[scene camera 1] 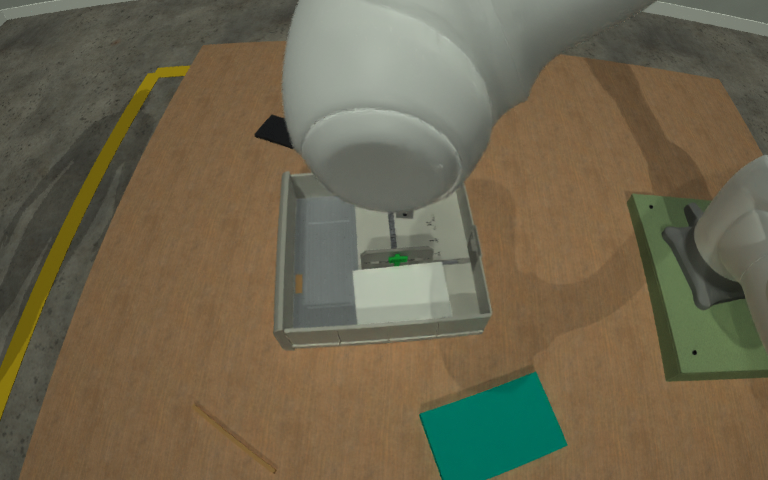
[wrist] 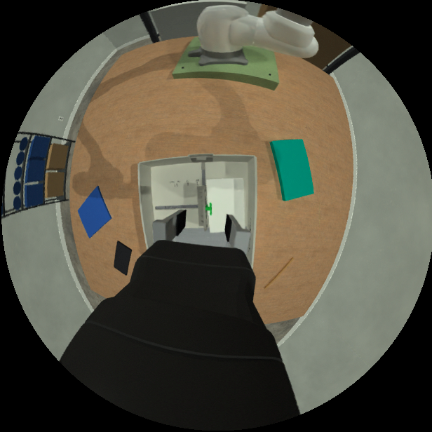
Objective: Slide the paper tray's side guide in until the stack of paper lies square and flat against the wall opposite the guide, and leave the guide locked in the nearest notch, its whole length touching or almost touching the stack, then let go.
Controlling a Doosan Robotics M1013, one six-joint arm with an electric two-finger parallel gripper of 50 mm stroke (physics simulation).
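Frame: origin at the arm's base, x ahead, y left, z up, level; millimetres.
Seen in the pictures: arm's base, origin of the base link: [scene camera 1: 713, 263].
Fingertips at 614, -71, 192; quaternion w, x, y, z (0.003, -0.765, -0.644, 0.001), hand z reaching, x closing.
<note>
Pixels of each thing's top centre, then the offset from my fingertips to it, as dx, dy, dz. "pt": a spot on its surface instead.
- paper tray, surface spot: [scene camera 1: 281, 254] pt +193, -19, -140
- green latch, surface spot: [scene camera 1: 398, 259] pt +8, +3, -154
- white paper stack, middle of its top: [scene camera 1: 401, 293] +7, +44, -194
- teal block, middle of its top: [scene camera 1: 495, 430] -106, +284, -216
- thin stick, middle of its top: [scene camera 1: 231, 438] +299, +254, -227
- black slab, middle of its top: [scene camera 1: 289, 132] +202, -390, -226
The paper tray [scene camera 1: 281, 254] [wrist: 143, 200] lies on the table. Its grey side guide [scene camera 1: 370, 258] [wrist: 201, 200], with a green latch [scene camera 1: 398, 259] [wrist: 209, 208], stands upright across the tray floor. The white paper stack [scene camera 1: 402, 291] [wrist: 227, 200] lies flat between the guide and the near wall, close beside the guide. Whether guide and stack touch, and whether the stack meets the wall, I cannot tell; the near wall hides that edge. My gripper [wrist: 205, 220] is open and empty above the tray, its fingers apart on either side of the guide's line. The arm mostly hides it in the scene view.
The arm [scene camera 1: 385, 158] covers the tray's back. A teal block [scene camera 1: 492, 427] [wrist: 293, 170] and a thin stick [scene camera 1: 235, 436] [wrist: 278, 273] lie on the table, with a black slab [scene camera 1: 274, 131] [wrist: 122, 258] and a blue sheet [wrist: 95, 212]. The green base plate [scene camera 1: 673, 339] [wrist: 225, 72] carries the arm.
</note>
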